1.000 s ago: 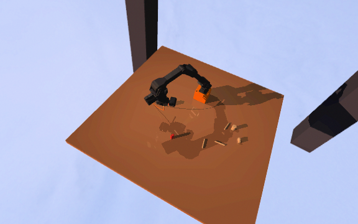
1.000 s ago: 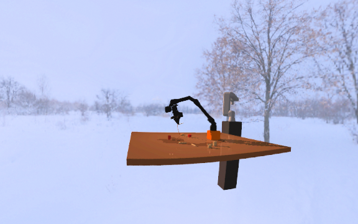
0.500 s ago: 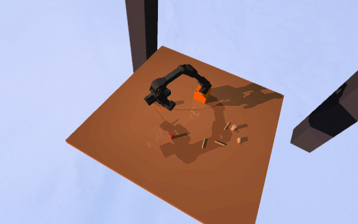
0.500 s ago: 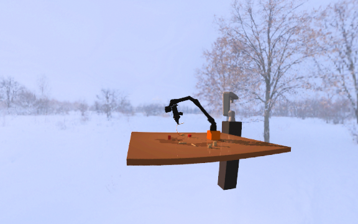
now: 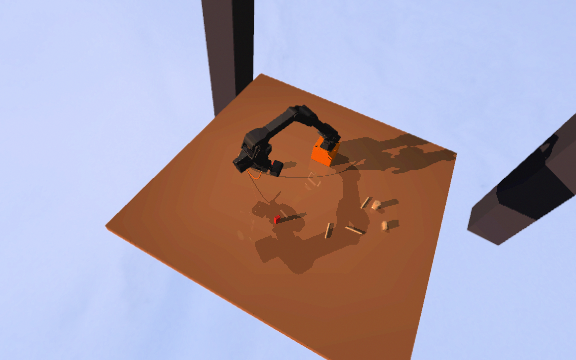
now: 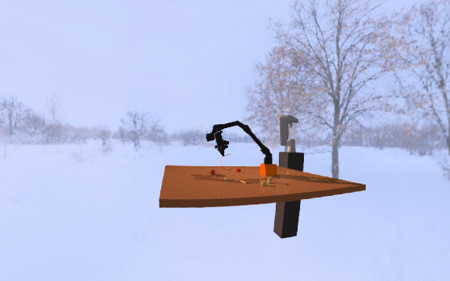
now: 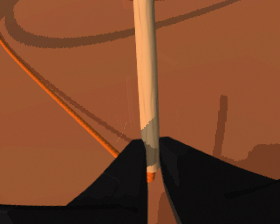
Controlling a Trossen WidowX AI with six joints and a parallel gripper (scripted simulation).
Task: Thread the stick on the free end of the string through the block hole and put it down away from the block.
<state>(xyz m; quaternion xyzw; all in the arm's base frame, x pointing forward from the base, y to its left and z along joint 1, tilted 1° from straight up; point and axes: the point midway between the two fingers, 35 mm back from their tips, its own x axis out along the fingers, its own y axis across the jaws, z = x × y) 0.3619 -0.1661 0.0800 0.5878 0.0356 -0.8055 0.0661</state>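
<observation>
Now: gripper tip 14 cm past the red block, 1 cm to the left of it and 12 cm above it. Also, from my gripper tip: thin wooden stick (1 cm behind, 1 cm above); then red object (11 cm ahead, 16 cm to the left, 12 cm below); then round wooden button (10 cm behind, 18 cm to the right, 13 cm below).
</observation>
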